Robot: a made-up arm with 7 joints. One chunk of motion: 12 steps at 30 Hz.
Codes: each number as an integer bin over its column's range. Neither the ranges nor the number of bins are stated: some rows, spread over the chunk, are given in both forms.
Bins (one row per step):
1: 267 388 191 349 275 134 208
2: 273 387 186 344 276 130 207
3: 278 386 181 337 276 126 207
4: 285 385 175 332 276 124 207
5: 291 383 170 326 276 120 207
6: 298 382 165 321 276 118 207
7: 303 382 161 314 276 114 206
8: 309 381 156 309 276 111 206
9: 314 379 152 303 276 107 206
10: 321 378 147 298 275 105 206
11: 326 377 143 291 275 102 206
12: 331 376 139 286 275 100 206
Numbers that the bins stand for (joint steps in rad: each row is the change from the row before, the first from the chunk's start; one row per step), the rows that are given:
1: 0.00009 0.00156 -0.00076 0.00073 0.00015 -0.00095 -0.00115
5: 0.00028 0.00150 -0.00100 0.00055 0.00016 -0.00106 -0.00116
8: 0.00042 0.00147 -0.00117 0.00042 0.00016 -0.00113 -0.00118
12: 0.00059 0.00141 -0.00137 0.00024 0.00015 -0.00122 -0.00118
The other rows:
2: 0.00014 0.00154 -0.00082 0.00069 0.00016 -0.00098 -0.00116
3: 0.00018 0.00153 -0.00087 0.00064 0.00016 -0.00101 -0.00116
4: 0.00023 0.00152 -0.00095 0.00060 0.00016 -0.00103 -0.00116
6: 0.00033 0.00149 -0.00106 0.00051 0.00016 -0.00108 -0.00116
7: 0.00037 0.00149 -0.00111 0.00046 0.00016 -0.00111 -0.00118
9: 0.00046 0.00145 -0.00122 0.00037 0.00016 -0.00116 -0.00118
10: 0.00051 0.00144 -0.00127 0.00033 0.00015 -0.00118 -0.00118
11: 0.00055 0.00143 -0.00132 0.00028 0.00015 -0.00120 -0.00118

